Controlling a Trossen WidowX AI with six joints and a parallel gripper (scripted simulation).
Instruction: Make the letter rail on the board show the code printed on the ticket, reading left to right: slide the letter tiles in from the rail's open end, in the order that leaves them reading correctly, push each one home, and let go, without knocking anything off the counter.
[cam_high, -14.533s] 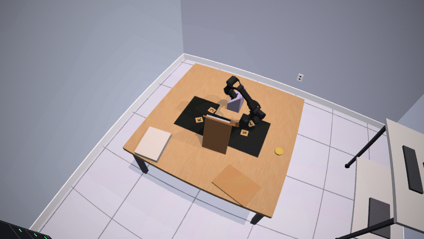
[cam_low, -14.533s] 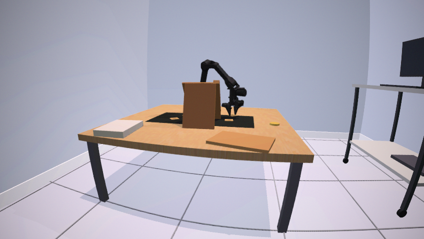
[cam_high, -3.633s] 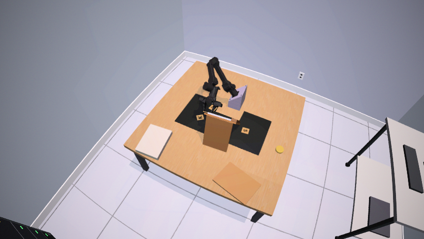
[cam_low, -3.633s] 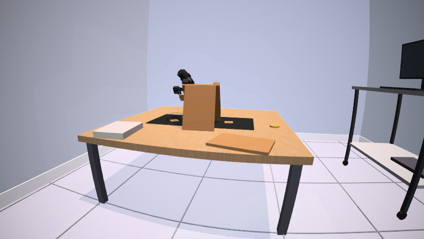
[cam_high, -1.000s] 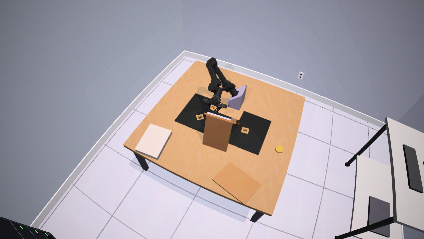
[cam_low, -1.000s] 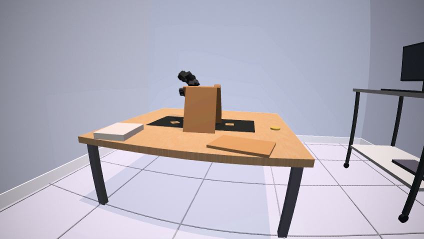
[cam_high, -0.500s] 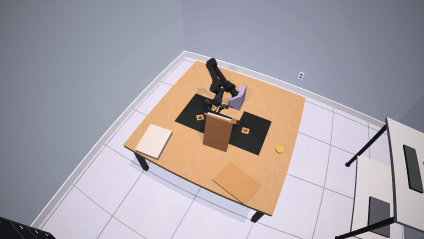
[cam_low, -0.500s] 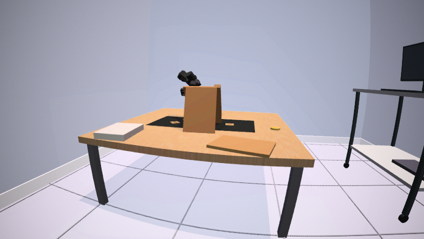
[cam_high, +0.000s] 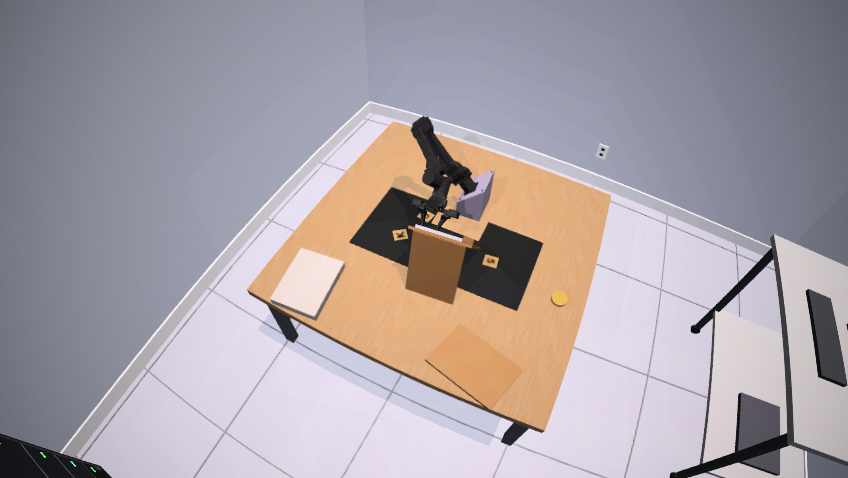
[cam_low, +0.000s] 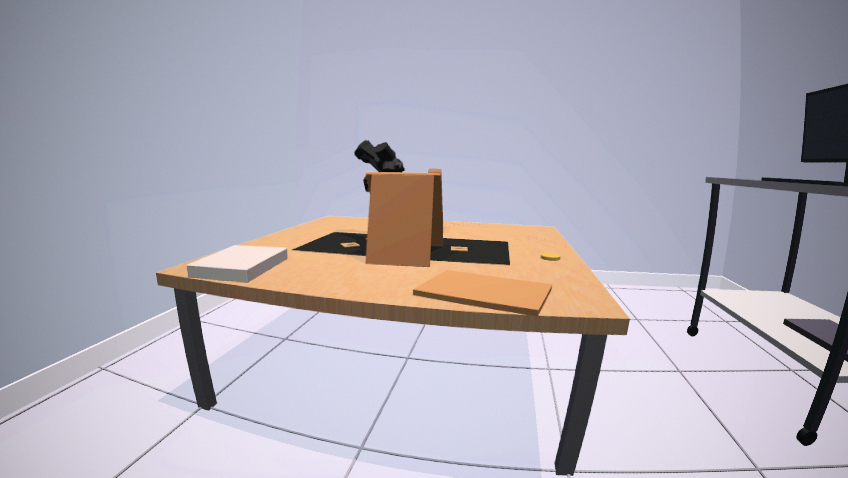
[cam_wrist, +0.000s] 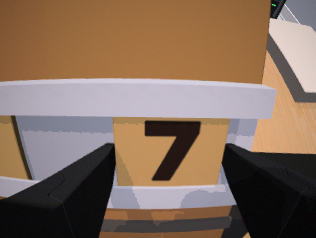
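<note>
Now: gripper tip 5 cm past the white ticket, 10 cm to the right of it and 8 cm above it. The rest, counted from my gripper tip: thin panel: 41 cm ahead, 32 cm to the left, 17 cm below; then white slab: 30 cm ahead, 41 cm to the right, 16 cm below.
</note>
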